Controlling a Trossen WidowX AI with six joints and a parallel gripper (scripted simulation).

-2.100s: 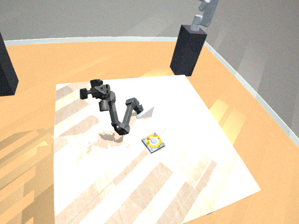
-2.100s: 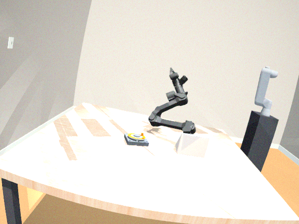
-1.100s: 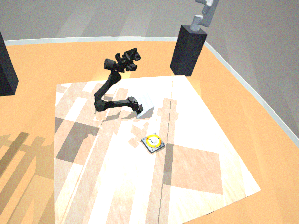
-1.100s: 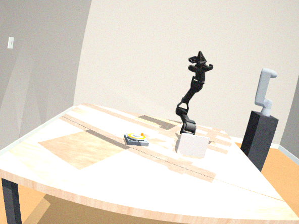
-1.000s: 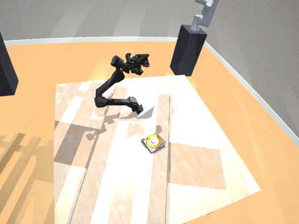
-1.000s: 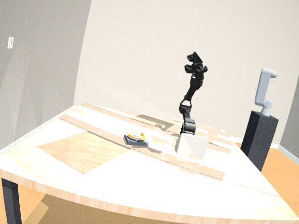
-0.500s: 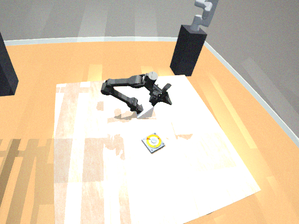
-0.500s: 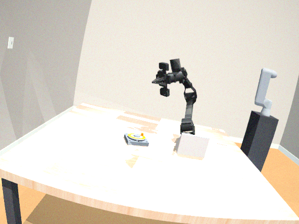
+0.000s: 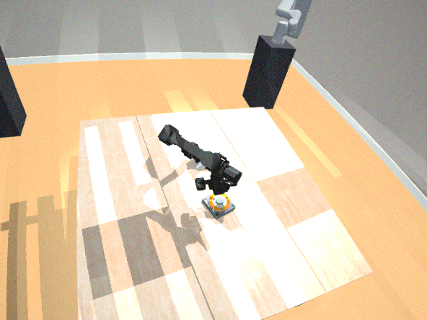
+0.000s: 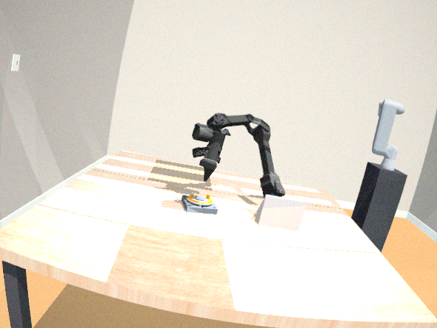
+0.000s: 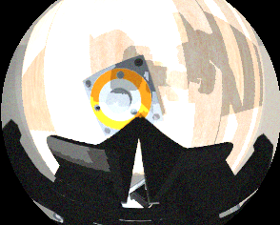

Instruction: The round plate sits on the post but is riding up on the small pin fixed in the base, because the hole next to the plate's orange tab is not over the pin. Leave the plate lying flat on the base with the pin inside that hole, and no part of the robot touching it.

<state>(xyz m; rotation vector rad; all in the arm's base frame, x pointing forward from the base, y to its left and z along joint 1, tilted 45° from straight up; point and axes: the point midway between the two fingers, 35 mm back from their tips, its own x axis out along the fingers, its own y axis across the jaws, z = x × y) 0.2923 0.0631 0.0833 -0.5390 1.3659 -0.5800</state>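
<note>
Right now the grey square base is 8 cm below my gripper tip and 4 cm to the left of it.
</note>
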